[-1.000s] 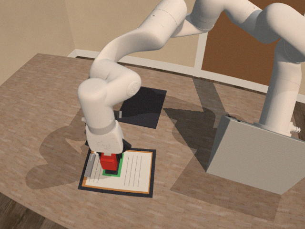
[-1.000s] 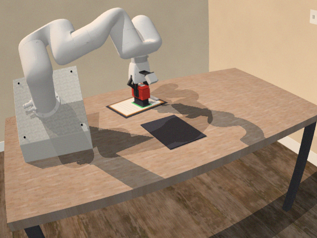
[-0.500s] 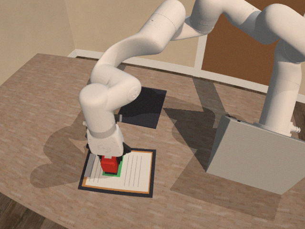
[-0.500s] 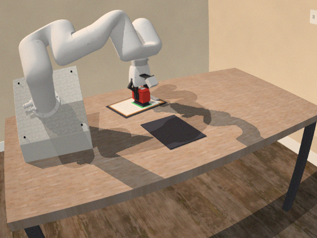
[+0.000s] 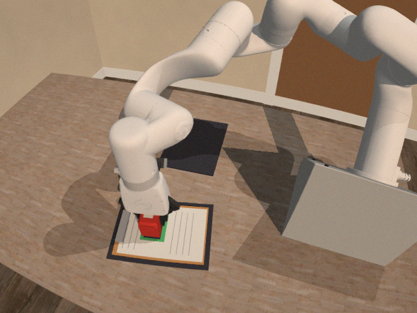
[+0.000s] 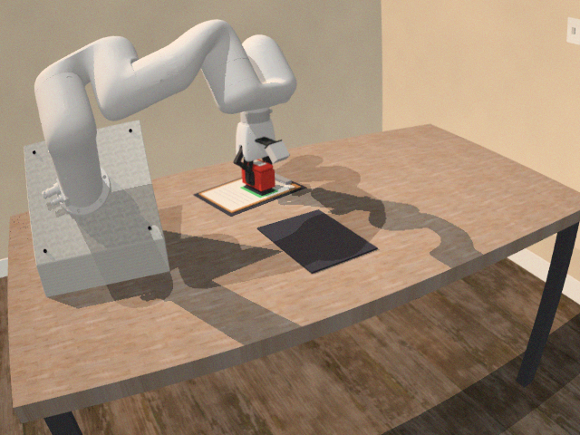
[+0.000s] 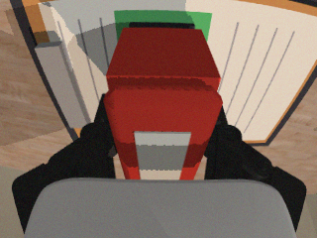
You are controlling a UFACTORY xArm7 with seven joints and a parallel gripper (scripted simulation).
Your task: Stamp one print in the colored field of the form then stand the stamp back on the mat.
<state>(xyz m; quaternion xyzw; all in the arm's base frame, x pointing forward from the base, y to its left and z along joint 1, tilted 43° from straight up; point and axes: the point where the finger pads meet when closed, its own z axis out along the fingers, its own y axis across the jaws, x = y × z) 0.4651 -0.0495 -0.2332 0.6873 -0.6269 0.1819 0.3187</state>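
Now: the red stamp right at my hand. From my hand the other things lie so: form (4 cm below, 1 cm to the left, 1 cm behind); mat (31 cm to the right, 4 cm below, 3 cm behind).
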